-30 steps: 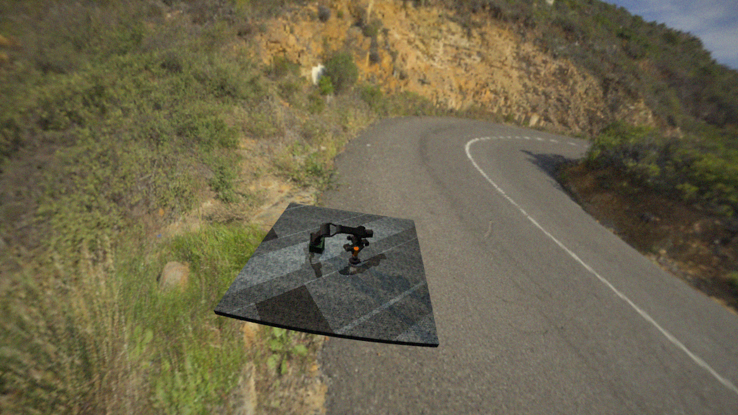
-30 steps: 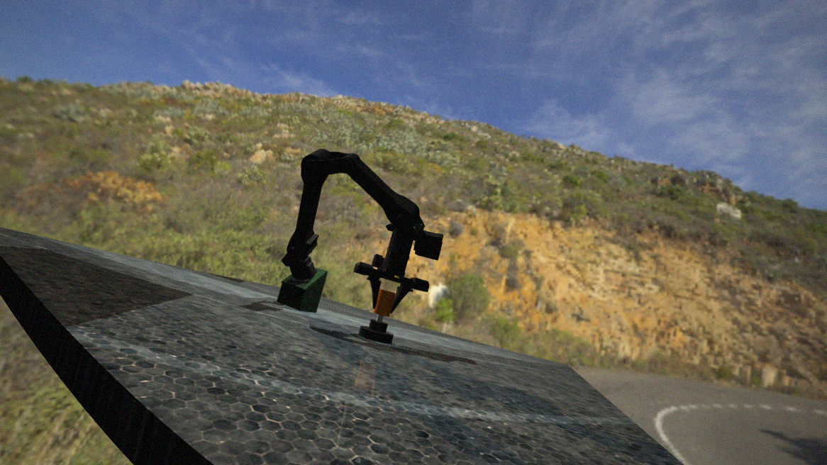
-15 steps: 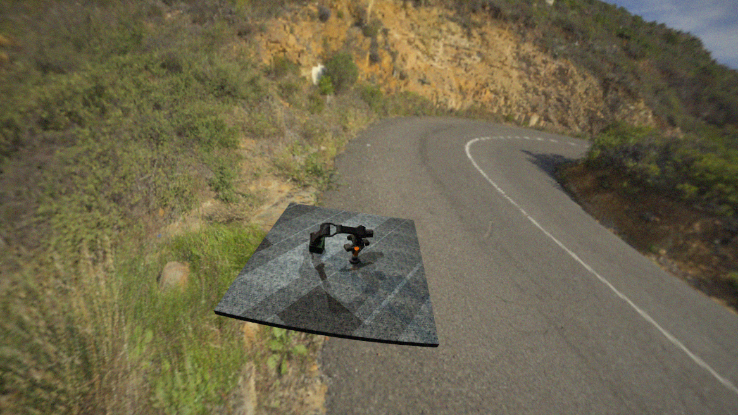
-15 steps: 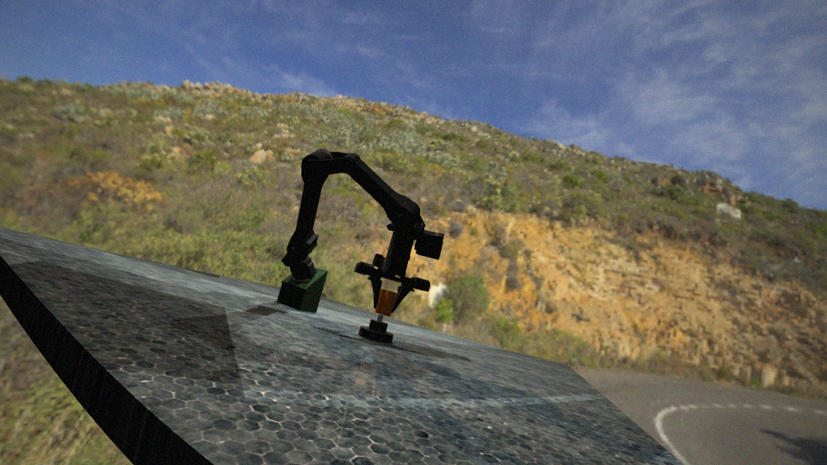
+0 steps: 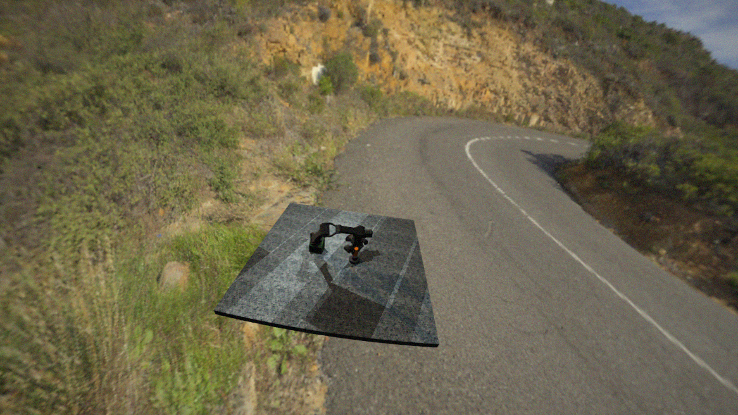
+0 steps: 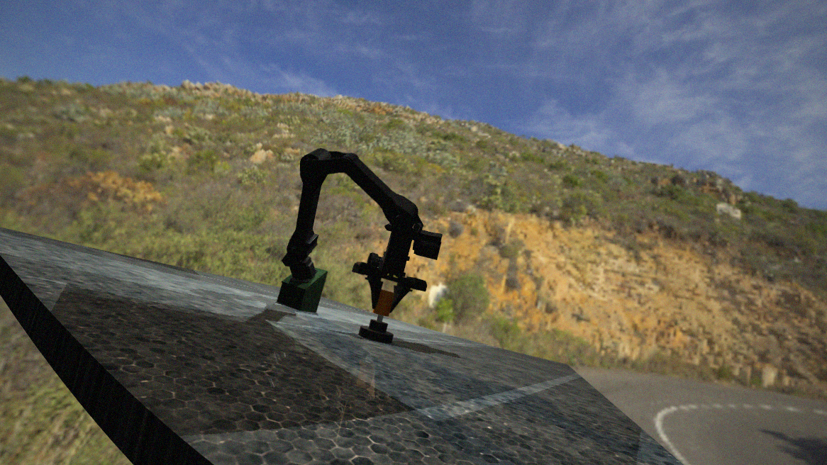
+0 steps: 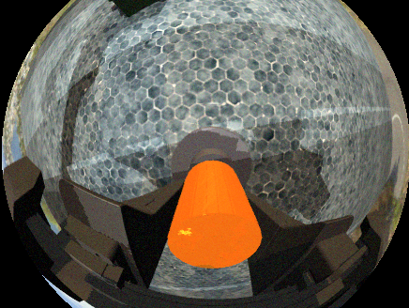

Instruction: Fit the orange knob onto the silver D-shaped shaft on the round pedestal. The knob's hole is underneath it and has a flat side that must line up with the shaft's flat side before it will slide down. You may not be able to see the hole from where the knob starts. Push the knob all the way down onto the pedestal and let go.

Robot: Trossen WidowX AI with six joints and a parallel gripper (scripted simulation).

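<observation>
My gripper tip is 30 mm below the orange knob. The rest, counted from my gripper tip: round pedestal: 40 mm below.
</observation>
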